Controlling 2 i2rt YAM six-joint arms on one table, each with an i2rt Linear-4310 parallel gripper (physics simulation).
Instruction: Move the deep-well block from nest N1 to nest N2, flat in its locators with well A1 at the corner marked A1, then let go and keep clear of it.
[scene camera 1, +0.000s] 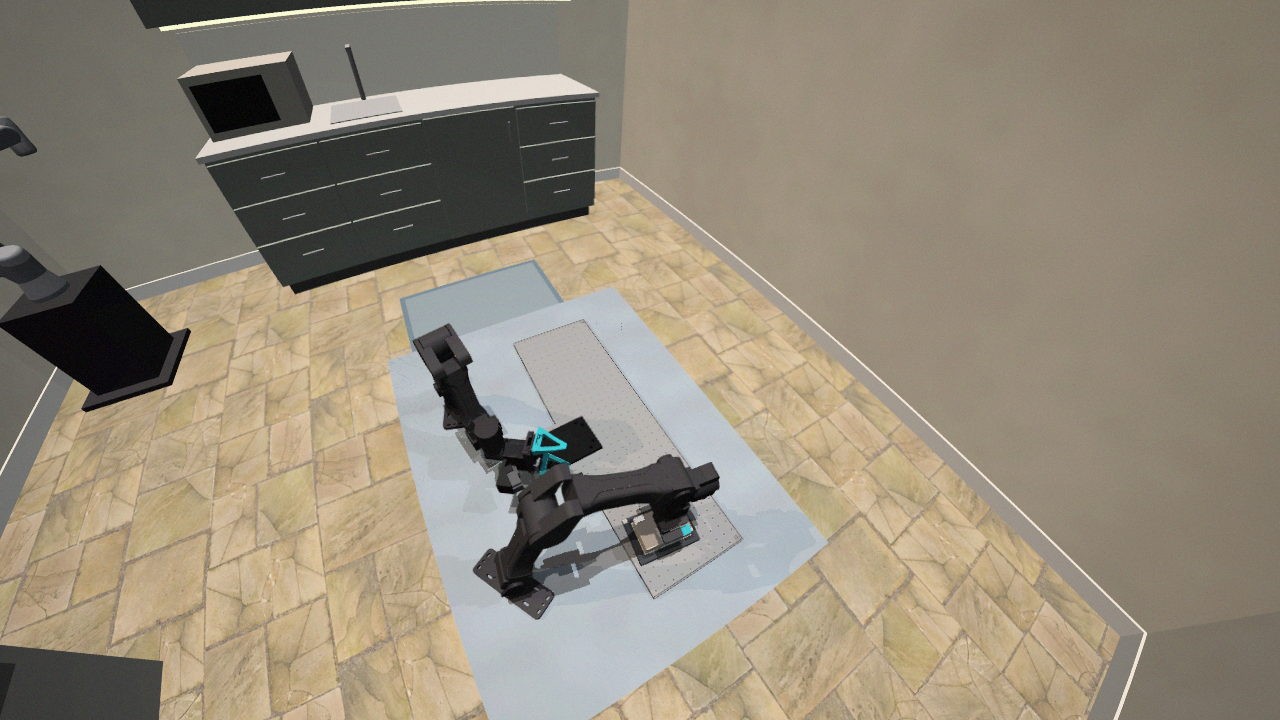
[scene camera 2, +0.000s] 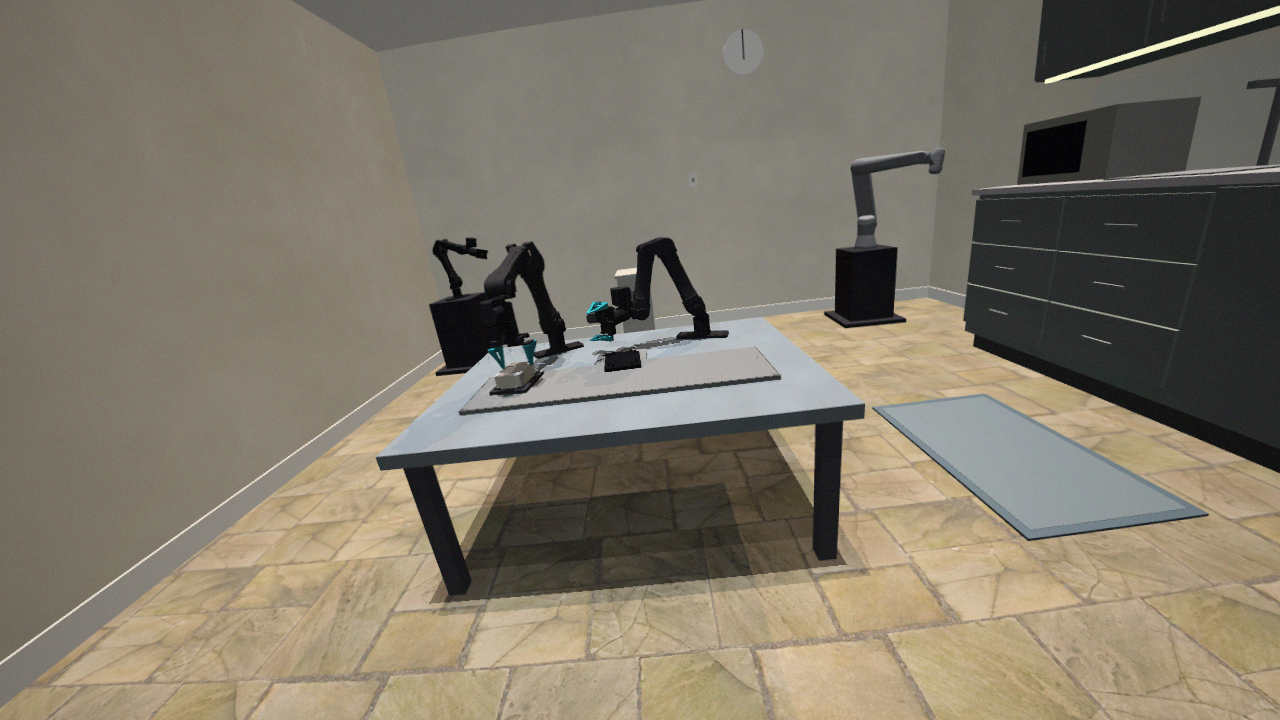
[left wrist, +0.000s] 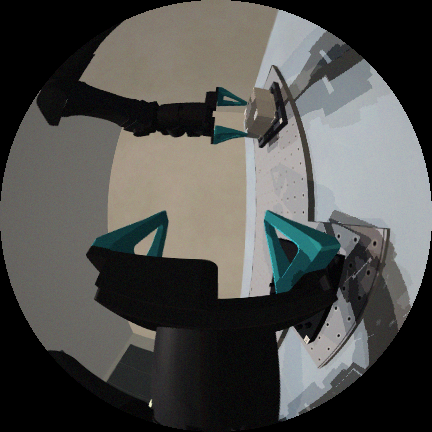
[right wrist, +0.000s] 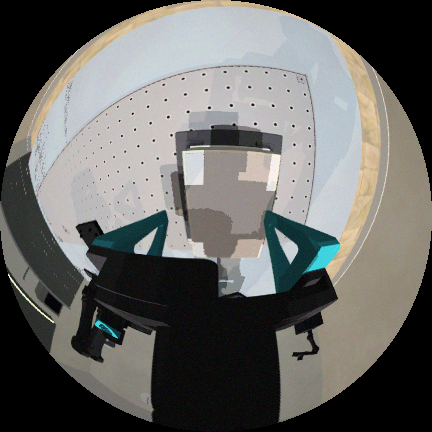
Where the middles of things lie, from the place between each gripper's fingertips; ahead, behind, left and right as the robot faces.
I see my left gripper 230 mm to the left of the pale block (scene camera 1: 645, 528), 150 mm short of it and 90 mm above it.
I see my right gripper 30 mm above the pale block and 10 mm to the left of it.
